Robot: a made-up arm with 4 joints.
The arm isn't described. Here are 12 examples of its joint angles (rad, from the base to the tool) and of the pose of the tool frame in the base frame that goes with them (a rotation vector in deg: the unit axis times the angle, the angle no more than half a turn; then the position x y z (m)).
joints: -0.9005 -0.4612 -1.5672 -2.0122
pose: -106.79 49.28 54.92 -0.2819 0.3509 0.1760
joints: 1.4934 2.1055 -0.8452 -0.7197
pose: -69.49 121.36 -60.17 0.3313 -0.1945 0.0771
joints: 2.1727 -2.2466 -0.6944 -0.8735
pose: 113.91 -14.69 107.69 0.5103 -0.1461 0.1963
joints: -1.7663 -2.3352 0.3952 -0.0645
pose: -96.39 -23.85 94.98 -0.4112 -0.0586 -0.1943
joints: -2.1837 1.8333 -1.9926 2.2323
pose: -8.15 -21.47 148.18 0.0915 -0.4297 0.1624
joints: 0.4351 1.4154 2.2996 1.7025
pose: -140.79 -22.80 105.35 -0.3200 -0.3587 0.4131
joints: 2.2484 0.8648 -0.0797 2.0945
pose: -158.09 12.50 -69.44 0.1714 -0.1236 -0.3416
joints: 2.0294 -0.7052 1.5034 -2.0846
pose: 126.71 -17.22 -9.66 -0.0031 -0.0746 -0.0560
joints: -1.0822 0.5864 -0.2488 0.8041
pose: 28.90 -52.67 -79.31 -0.2577 0.1852 0.4141
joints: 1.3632 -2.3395 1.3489 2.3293
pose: -50.07 126.71 41.39 0.2926 0.3518 0.4491
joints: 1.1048 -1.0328 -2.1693 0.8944
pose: -51.11 -46.29 36.21 -0.2737 0.1661 0.2119
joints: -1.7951 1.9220 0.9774 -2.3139
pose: -45.27 -146.40 -13.23 -0.1262 -0.1889 -0.3876
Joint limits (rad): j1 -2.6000..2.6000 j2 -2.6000..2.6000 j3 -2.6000..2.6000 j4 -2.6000..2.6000
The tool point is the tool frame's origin. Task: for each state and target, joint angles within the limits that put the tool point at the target. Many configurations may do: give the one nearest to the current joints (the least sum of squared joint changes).
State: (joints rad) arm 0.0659 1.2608 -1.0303 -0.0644
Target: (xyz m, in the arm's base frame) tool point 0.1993 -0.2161 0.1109
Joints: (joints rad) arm 0.3743 1.8731 -1.2052 0.4077
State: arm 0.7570 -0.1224 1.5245 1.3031
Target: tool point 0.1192 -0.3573 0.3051
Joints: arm 0.5397 0.0535 2.1080 1.0953
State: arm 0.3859 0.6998 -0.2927 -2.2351
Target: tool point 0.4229 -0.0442 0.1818
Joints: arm 0.9365 0.7696 -1.0001 -2.3863
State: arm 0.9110 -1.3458 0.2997 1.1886
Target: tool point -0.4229 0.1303 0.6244
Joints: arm 0.2359 -1.7754 -0.1458 1.4210
